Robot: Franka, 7 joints.
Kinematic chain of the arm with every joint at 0, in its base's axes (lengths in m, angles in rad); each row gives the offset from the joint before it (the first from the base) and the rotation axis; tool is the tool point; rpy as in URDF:
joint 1: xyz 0 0 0.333 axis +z
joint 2: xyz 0 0 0 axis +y
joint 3: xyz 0 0 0.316 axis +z
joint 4: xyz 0.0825 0 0 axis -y
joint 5: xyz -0.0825 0 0.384 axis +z
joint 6: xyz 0 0 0 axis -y
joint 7: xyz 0.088 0 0 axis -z
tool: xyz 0 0 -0.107 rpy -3.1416 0 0
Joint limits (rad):
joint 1: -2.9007..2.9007
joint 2: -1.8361..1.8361
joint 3: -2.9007..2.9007
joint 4: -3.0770..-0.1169
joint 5: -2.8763..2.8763
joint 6: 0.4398..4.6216
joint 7: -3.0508..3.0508
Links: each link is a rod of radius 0.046 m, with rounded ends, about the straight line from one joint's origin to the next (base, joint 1, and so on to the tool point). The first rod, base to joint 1, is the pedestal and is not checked.
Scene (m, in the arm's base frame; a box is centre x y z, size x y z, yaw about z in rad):
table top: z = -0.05
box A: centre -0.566 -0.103 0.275 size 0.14 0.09 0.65 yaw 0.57
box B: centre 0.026 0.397 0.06 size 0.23 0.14 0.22 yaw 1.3
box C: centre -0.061 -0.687 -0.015 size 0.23 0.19 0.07 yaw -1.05
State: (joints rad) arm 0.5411 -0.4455 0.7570 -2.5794 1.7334 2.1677 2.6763
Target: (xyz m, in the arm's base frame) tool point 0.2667 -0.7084 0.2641
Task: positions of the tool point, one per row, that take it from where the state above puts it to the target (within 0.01 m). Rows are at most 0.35 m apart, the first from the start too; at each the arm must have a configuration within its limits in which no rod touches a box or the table.
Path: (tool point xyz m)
1: -0.0867 0.4749 0.4630
2: -0.2755 0.4388 0.5364
3: -0.4427 0.3169 0.6081
4: -0.5490 0.1252 0.6761
5: -0.5660 -0.1030 0.7389
6: -0.4868 -0.4089 0.6708
7: -0.2860 -0.6384 0.5572
8: -0.0138 -0.7433 0.4147
9: 0.2667 -0.7084 0.2641

